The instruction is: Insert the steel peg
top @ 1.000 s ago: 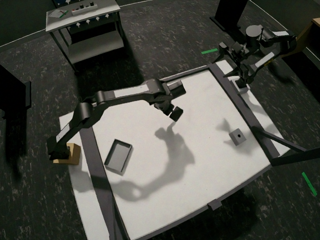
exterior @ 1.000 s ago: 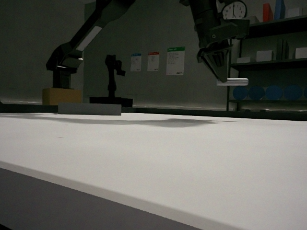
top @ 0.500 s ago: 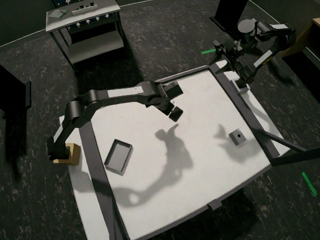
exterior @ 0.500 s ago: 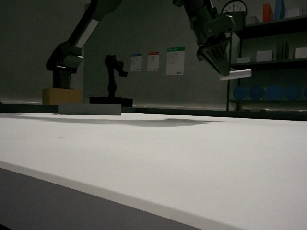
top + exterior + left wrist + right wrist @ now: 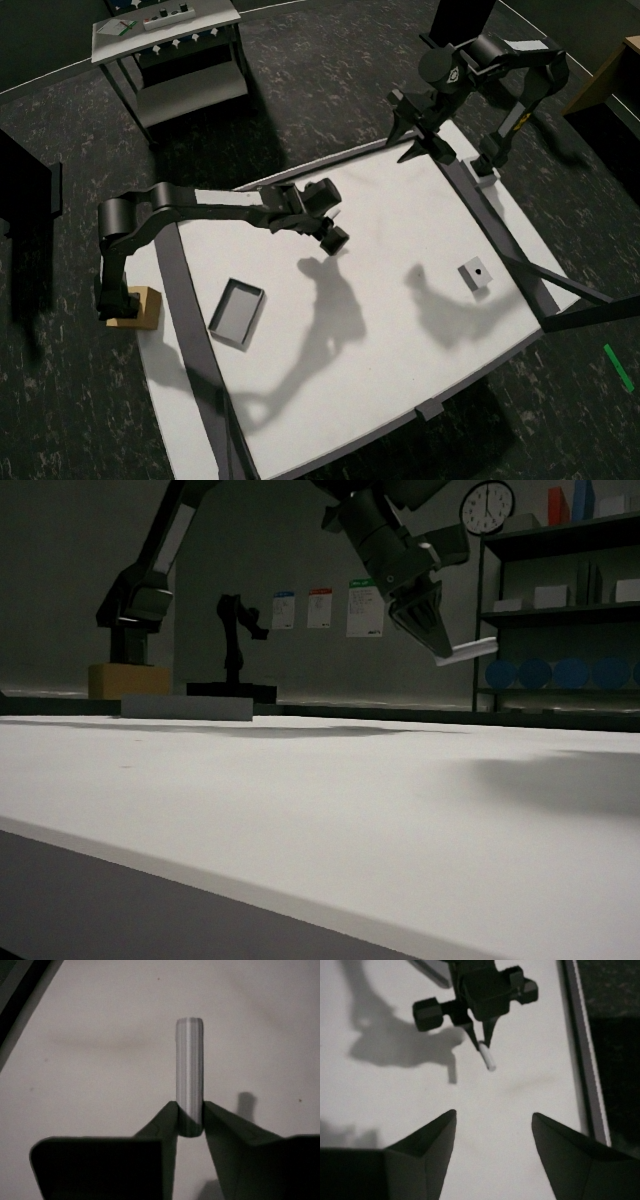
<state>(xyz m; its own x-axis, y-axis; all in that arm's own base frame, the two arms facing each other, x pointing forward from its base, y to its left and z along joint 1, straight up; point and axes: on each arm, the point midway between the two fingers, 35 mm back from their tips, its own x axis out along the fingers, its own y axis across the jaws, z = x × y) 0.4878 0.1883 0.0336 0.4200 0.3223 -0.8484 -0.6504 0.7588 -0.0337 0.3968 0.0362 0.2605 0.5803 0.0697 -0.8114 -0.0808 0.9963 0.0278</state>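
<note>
Now: the steel peg 150 mm to the left of my right hand and 220 mm below it. Round my right hand: shallow grey tray 110 mm behind, 460 mm to the left, 300 mm below; then grey block 290 mm behind, 170 mm to the right, 280 mm below.
Right now my left hand is 10 mm short of the steel peg, 30 mm to the left of it and 20 mm above it. Also, from my left hand: shallow grey tray: 100 mm behind, 280 mm to the left, 100 mm below; grey block: 280 mm behind, 350 mm to the right, 80 mm below.
</note>
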